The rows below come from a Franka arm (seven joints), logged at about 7 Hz.
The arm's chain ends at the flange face. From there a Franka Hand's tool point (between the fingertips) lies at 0.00 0.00 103.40 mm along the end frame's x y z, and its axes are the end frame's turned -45 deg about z.
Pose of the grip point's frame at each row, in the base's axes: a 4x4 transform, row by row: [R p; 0 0 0 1], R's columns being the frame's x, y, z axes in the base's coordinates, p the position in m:
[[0.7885 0.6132 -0.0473 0.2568], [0.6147 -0.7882 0.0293 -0.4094], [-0.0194 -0.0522 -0.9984 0.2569], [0 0 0 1]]
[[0.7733 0.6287 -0.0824 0.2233], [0.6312 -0.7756 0.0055 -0.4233], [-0.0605 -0.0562 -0.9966 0.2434], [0 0 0 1]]
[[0.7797 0.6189 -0.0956 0.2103], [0.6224 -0.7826 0.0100 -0.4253], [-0.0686 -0.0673 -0.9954 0.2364], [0 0 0 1]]
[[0.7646 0.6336 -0.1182 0.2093], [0.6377 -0.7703 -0.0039 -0.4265], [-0.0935 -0.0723 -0.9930 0.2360], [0 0 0 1]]
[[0.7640 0.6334 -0.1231 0.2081], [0.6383 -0.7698 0.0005 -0.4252], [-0.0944 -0.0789 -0.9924 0.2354], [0 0 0 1]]
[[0.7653 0.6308 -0.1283 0.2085], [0.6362 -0.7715 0.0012 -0.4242], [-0.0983 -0.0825 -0.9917 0.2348], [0 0 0 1]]
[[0.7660 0.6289 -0.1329 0.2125], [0.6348 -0.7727 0.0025 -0.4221], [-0.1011 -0.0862 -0.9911 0.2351], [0 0 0 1]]
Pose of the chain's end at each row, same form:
[[0.9912 -0.1240 -0.0473 0.2617], [-0.1227 -0.9920 0.0293 -0.4124], [-0.0506 -0.0232 -0.9984 0.3601], [0 0 0 1]]
[[0.9914 -0.1022 -0.0824 0.2318], [-0.1021 -0.9948 0.0055 -0.4239], [-0.0825 0.0030 -0.9966 0.3464], [0 0 0 1]]
[[0.9890 -0.1137 -0.0956 0.2202], [-0.1133 -0.9935 0.0100 -0.4263], [-0.0961 0.0009 -0.9954 0.3393], [0 0 0 1]]
[[0.9887 -0.0926 -0.1182 0.2215], [-0.0938 -0.9956 -0.0039 -0.4261], [-0.1172 0.0150 -0.9930 0.3387], [0 0 0 1]]
[[0.9881 -0.0923 -0.1231 0.2208], [-0.0930 -0.9957 0.0005 -0.4253], [-0.1225 0.0110 -0.9924 0.3380], [0 0 0 1]]
[[0.9872 -0.0951 -0.1283 0.2218], [-0.0957 -0.9954 0.0012 -0.4243], [-0.1278 0.0112 -0.9917 0.3373], [0 0 0 1]]
[[0.9863 -0.0969 -0.1329 0.2262], [-0.0975 -0.9953 0.0025 -0.4224], [-0.1324 0.0105 -0.9911 0.3376], [0 0 0 1]]

